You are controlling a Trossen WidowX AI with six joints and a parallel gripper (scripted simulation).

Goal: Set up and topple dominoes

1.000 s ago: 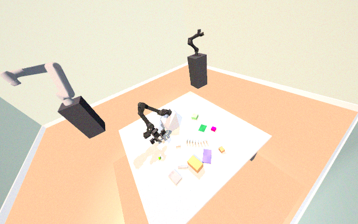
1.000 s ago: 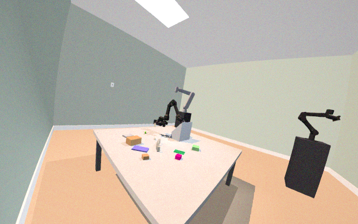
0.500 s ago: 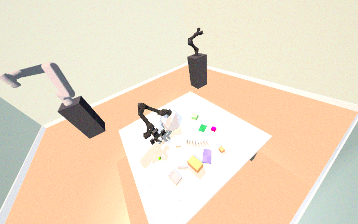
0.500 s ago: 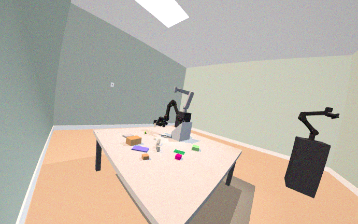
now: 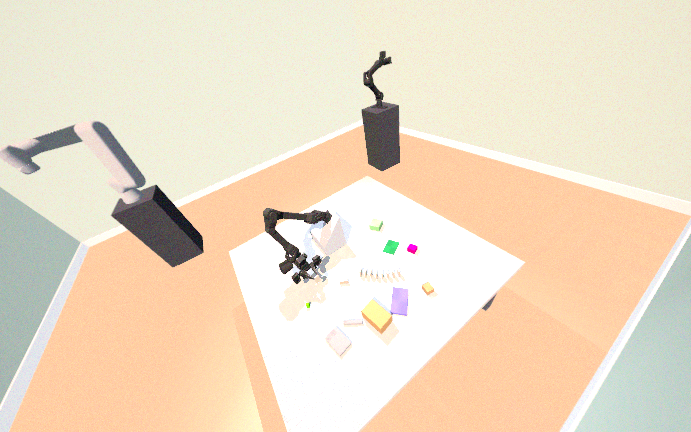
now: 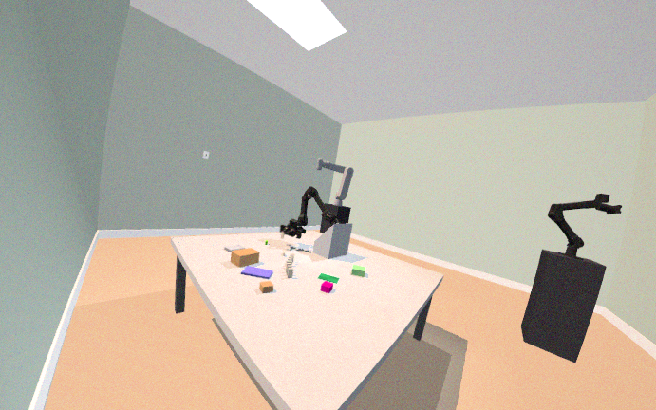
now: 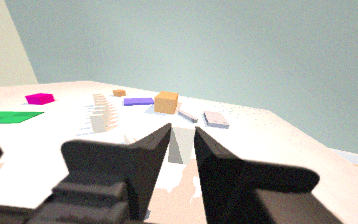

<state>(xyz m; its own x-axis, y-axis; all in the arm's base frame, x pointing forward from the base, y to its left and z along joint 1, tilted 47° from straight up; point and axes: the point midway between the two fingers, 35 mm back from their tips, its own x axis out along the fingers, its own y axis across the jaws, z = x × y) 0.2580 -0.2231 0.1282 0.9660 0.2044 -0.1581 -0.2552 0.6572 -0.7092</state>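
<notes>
Right now the tiny green cube is 50 mm ahead of my gripper tip, 110 mm to the right of it and 100 mm below it. Also, from my gripper tip: pale green block (190 mm behind, 520 mm to the left, 90 mm below); then green tile (10 mm ahead, 480 mm to the left, 110 mm below); then purple slab (310 mm ahead, 290 mm to the left, 110 mm below).
</notes>
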